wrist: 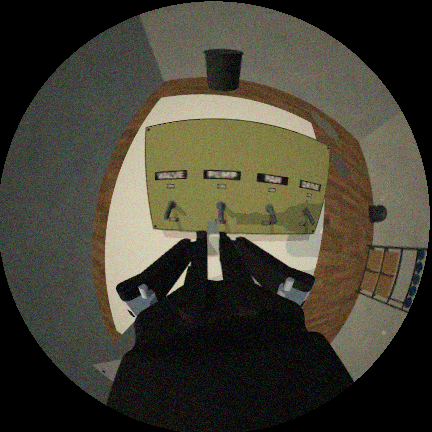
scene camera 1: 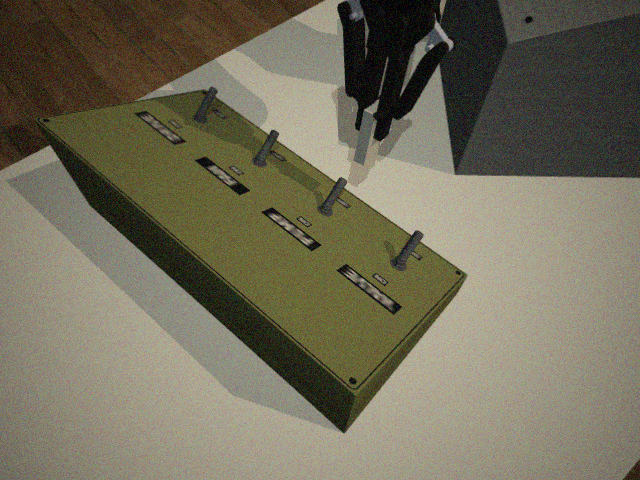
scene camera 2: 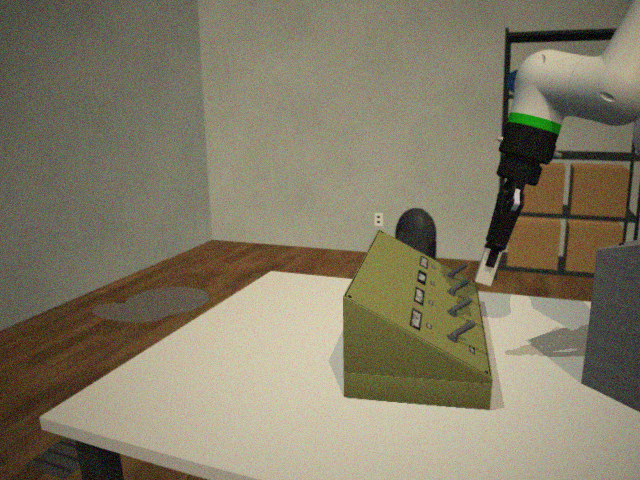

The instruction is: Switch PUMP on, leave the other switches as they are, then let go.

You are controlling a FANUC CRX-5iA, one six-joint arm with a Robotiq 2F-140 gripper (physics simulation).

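Frame: origin at the arm's base, x ahead, y left, z up, level; millimetres.
Seen in the pictures: gripper, between the fingertips: (wrist: 211, 229) (scene camera 1: 365, 158) (scene camera 2: 482, 282).
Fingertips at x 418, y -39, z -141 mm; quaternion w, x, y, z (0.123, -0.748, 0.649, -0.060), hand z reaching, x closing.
A point is followed by its place in that frame.
The olive switch box (scene camera 1: 180, 191) @[y -156, x 610, z -146 mm] (scene camera 2: 387, 341) @[y 149, x 564, z -193 mm] (wrist: 225, 145) @[y -45, x 595, z -149 mm] has a sloping face with VALVE, PUMP, FAN and DRIVE levers. The PUMP lever (scene camera 1: 332, 196) @[y -49, x 461, z -191 mm] (scene camera 2: 459, 307) @[y -46, x 459, z -196 mm] (wrist: 221, 212) @[y -54, x 454, z -185 mm] is second from the left in the wrist view and leans to the face's lower edge, away from its name plate. The VALVE lever (scene camera 1: 407, 250) @[y 70, x 451, z -191 mm] (wrist: 171, 211) @[y 61, x 446, z -191 mm], FAN lever (scene camera 1: 266, 148) @[y -167, x 471, z -191 mm] (wrist: 271, 214) @[y -167, x 465, z -188 mm] and DRIVE lever (scene camera 1: 205, 104) @[y -287, x 481, z -191 mm] (wrist: 309, 216) @[y -287, x 476, z -189 mm] lean the same way. My gripper (scene camera 1: 368, 131) (scene camera 2: 489, 263) (wrist: 211, 229) @[y -39, x 418, z -141 mm] is shut and empty, off the lower edge, slightly left of PUMP in the wrist view, touching no lever.
The box stands on a white table (scene camera 1: 155, 372) @[y -65, x 759, z -307 mm] (scene camera 2: 217, 382) @[y 167, x 879, z -307 mm]. A grey block (scene camera 1: 558, 108) @[y 74, x 158, z -157 mm] (scene camera 2: 615, 320) @[y 37, x 195, z -166 mm] stands on the gripper's side of the box. A black bin (scene camera 2: 416, 232) (wrist: 223, 70) and a shelf rack (scene camera 2: 508, 103) with brown boxes stand beyond the table.
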